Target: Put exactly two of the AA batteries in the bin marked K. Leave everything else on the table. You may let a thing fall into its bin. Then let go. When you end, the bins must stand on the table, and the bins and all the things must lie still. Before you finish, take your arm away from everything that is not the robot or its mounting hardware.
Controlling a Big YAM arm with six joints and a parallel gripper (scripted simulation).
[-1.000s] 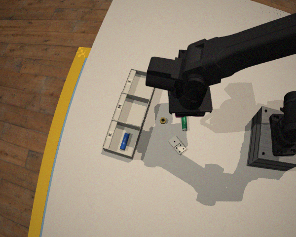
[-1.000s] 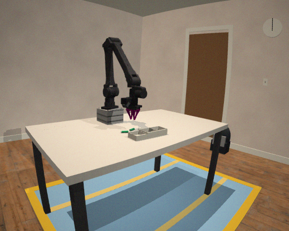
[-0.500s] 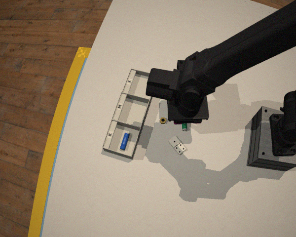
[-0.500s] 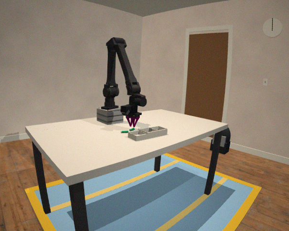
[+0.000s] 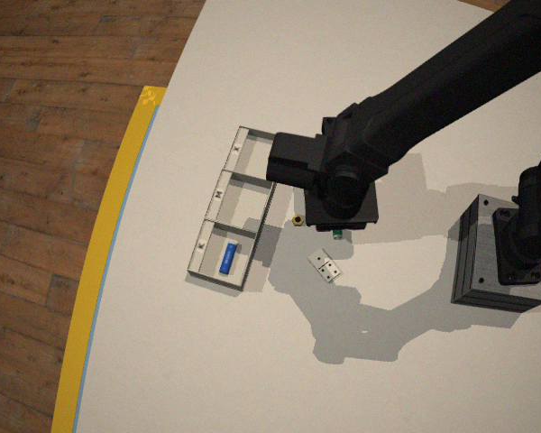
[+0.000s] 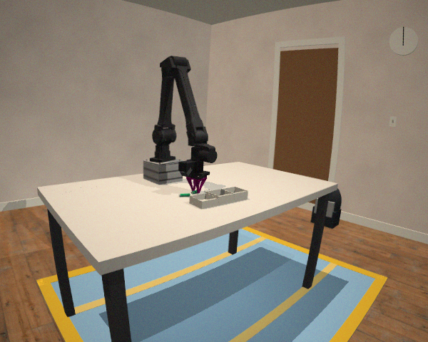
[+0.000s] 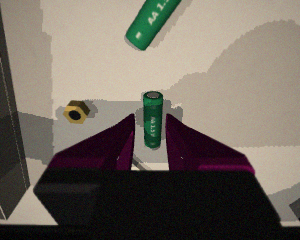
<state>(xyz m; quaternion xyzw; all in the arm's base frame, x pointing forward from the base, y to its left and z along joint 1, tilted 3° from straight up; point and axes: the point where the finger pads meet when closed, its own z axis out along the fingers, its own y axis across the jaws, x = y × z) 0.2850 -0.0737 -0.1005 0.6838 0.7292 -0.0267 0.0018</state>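
My gripper is now 6 cm short of the brass hex nut and 1 cm above it. The rest, counted from my hand: white domino: 2 cm ahead, 7 cm to the left, 1 cm below; then bin: 15 cm ahead, 2 cm to the right, 1 cm above; then blue AA battery: 16 cm ahead, 6 cm to the left.
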